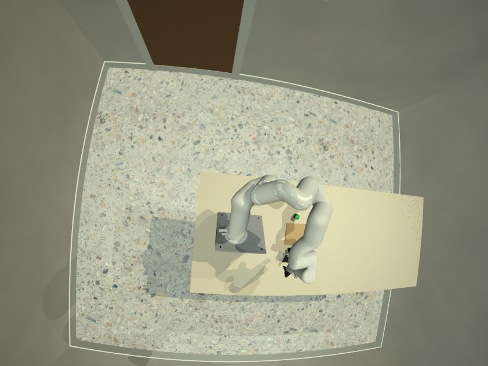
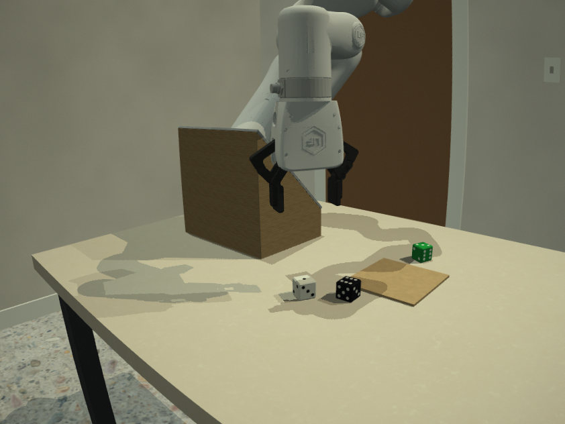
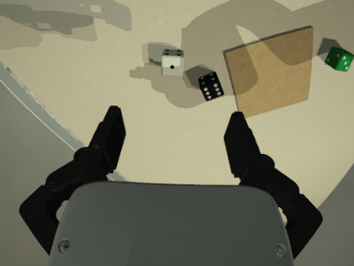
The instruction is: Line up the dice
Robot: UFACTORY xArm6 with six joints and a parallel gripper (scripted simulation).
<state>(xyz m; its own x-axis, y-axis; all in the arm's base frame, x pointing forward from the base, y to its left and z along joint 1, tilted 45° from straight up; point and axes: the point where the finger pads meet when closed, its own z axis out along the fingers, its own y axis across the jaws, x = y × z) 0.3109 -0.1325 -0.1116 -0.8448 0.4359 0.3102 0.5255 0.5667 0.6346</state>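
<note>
Now: the white die 140 mm below my hand and 10 mm to the right of it. Also, from my hand: black die 140 mm below, 60 mm ahead, 30 mm to the left; then green die 240 mm to the left, 140 mm below, 100 mm ahead; then brown mat 150 mm below, 130 mm to the left, 100 mm ahead.
</note>
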